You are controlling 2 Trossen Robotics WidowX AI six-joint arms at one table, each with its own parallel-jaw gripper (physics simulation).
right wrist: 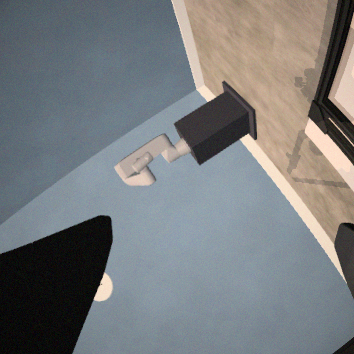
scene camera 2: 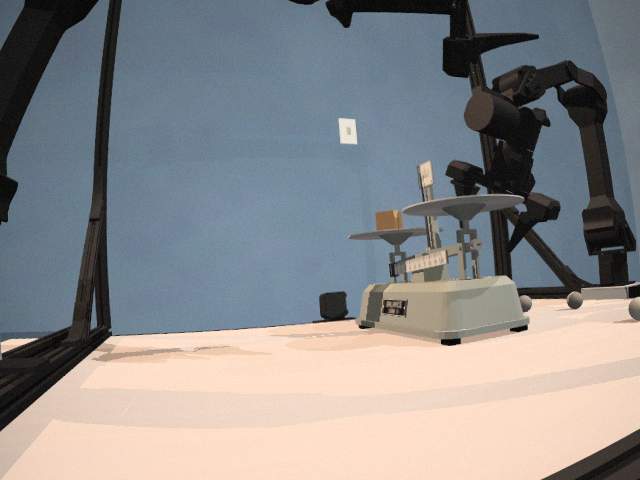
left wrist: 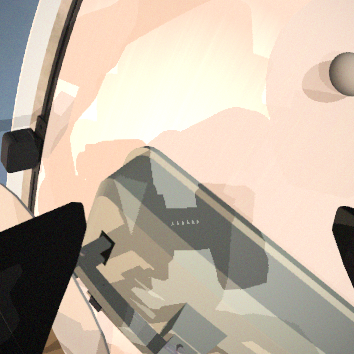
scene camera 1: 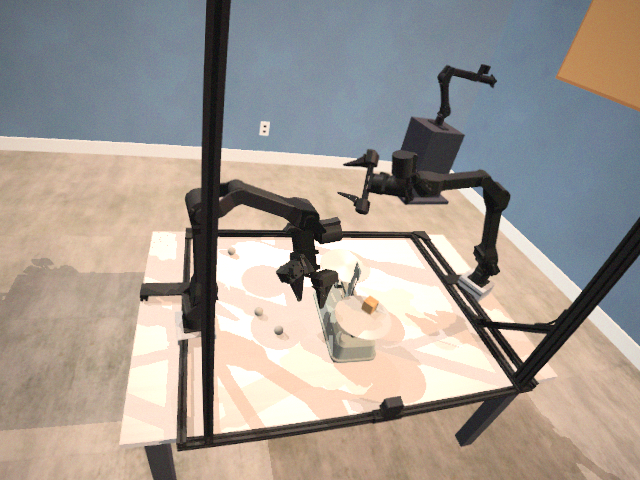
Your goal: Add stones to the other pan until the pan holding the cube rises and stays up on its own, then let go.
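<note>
An orange cube sits on one pan of the balance scale; this pan is low. The other pan is raised; no stone shows on it. Grey stones lie on the table: two left of the scale in scene camera 1, and another stone at the far left. My left gripper is open and empty, above the table beside the scale's long side. My right gripper is open and empty, raised high beyond the table's back edge.
A black frame borders the table, with a tall upright at the left in scene camera 1. A small black box sits on the frame. A dark pedestal with another small arm stands beyond the table.
</note>
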